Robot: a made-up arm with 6 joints.
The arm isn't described. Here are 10 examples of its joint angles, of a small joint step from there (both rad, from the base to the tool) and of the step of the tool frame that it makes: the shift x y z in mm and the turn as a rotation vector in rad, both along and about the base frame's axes.
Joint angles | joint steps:
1: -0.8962 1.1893 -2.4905 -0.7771 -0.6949 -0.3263 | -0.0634 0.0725 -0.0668 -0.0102 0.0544 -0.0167
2: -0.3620 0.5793 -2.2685 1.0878 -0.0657 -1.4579 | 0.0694 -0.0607 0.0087 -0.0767 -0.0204 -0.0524
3: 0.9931 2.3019 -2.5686 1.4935 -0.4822 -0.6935 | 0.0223 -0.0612 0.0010 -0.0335 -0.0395 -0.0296
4: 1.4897 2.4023 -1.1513 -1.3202 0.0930 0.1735 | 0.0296 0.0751 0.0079 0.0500 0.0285 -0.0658
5: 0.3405 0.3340 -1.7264 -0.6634 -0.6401 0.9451 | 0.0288 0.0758 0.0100 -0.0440 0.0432 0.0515
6: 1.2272 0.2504 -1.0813 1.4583 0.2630 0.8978 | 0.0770 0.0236 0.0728 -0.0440 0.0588 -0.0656
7: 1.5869 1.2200 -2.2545 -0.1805 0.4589 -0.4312 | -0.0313 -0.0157 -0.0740 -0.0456 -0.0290 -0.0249
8: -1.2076 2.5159 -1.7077 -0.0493 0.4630 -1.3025 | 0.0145 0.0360 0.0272 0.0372 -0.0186 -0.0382
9: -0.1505 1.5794 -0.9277 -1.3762 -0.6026 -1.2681 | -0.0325 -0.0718 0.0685 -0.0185 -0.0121 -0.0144
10: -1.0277 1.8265 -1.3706 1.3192 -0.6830 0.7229 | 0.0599 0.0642 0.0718 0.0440 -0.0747 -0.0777
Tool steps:
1: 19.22 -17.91 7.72 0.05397 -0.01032 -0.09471
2: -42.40 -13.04 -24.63 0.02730 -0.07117 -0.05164
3: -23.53 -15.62 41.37 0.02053 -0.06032 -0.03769
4: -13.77 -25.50 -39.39 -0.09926 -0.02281 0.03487
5: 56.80 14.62 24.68 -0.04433 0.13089 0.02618
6: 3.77 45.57 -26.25 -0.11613 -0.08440 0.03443
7: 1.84 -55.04 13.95 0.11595 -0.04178 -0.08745
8: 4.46 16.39 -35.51 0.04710 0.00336 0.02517
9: -19.78 -12.25 1.99 -0.02208 -0.01010 -0.00755
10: 22.30 23.12 -72.54 0.11538 0.13254 -0.01067
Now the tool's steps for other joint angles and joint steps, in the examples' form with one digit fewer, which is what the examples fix.
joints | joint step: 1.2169 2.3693 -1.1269 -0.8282 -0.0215 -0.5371 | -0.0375 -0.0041 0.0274 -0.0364 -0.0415 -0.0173
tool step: 10.8 -14.7 -4.8 0.0070 0.0048 0.0239
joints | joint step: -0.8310 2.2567 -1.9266 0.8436 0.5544 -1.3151 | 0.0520 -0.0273 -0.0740 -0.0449 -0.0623 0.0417
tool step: 27.3 20.2 62.5 -0.1065 -0.0746 -0.0051
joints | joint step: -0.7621 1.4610 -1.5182 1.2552 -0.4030 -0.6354 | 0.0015 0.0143 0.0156 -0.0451 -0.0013 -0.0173
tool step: 5.2 -4.4 -11.0 -0.0187 0.0674 -0.0098
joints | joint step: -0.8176 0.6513 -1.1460 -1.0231 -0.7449 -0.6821 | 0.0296 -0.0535 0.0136 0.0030 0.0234 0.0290
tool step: -14.8 19.9 3.5 0.0099 -0.0263 0.0354
